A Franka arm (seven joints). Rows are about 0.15 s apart.
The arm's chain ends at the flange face. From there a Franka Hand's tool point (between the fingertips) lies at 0.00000 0.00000 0.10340 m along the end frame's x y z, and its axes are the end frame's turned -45 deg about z.
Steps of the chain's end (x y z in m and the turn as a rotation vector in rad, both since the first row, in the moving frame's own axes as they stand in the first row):
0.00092 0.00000 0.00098 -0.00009 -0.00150 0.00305
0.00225 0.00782 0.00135 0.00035 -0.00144 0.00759
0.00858 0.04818 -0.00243 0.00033 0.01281 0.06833
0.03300 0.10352 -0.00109 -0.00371 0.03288 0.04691
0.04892 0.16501 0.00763 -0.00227 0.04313 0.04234
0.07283 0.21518 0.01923 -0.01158 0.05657 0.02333
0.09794 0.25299 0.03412 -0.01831 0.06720 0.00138
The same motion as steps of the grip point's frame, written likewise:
0.00053 0.00055 0.00098 0.00100 -0.00112 0.00305
-0.00402 0.00699 0.00135 0.00127 -0.00077 0.00759
-0.02707 0.04108 -0.00244 -0.00882 0.00929 0.06833
-0.04780 0.09926 -0.00115 -0.02587 0.02063 0.04691
-0.07917 0.15465 0.00753 -0.03210 0.02889 0.04234
-0.09743 0.20867 0.01906 -0.04819 0.03181 0.02333
-0.10607 0.25439 0.03387 -0.06046 0.03457 0.00138

